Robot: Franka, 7 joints.
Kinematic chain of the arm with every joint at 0, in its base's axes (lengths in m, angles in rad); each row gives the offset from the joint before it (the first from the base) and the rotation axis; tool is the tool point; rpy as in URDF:
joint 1: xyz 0 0 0.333 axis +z
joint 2: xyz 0 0 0 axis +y
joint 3: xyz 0 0 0.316 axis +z
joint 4: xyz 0.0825 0 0 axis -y
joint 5: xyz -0.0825 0 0.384 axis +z
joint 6: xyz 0 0 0 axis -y
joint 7: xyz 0.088 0 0 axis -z
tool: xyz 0 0 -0.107 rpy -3.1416 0 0
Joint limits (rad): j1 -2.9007..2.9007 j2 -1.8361..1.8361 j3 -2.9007..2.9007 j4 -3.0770..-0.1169 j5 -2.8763..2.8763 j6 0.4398..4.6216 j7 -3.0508..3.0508
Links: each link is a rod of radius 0.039 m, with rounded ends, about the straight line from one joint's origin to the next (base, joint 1, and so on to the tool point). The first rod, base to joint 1, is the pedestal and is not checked.
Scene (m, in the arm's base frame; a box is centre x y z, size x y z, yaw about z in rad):
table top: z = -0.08
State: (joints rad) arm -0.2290 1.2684 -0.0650 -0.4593 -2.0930 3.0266 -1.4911
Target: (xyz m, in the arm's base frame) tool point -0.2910 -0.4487 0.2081
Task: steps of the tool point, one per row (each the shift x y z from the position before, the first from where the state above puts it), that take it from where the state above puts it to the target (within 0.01 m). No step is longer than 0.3 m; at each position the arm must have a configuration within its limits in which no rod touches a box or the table.
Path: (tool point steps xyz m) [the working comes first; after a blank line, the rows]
Joints at the target: -1.1299 1.0344 -1.1936 -1.8411 -2.5560 3.4960 -1.4911
Straight joint move there: clear.

1: -0.1057 -0.2156 -0.1062
2: -0.2108 -0.1886 -0.0644
3: -0.2838 -0.0952 -0.0141
4: -0.2896 0.0359 0.0289
5: -0.2189 0.1563 0.0528

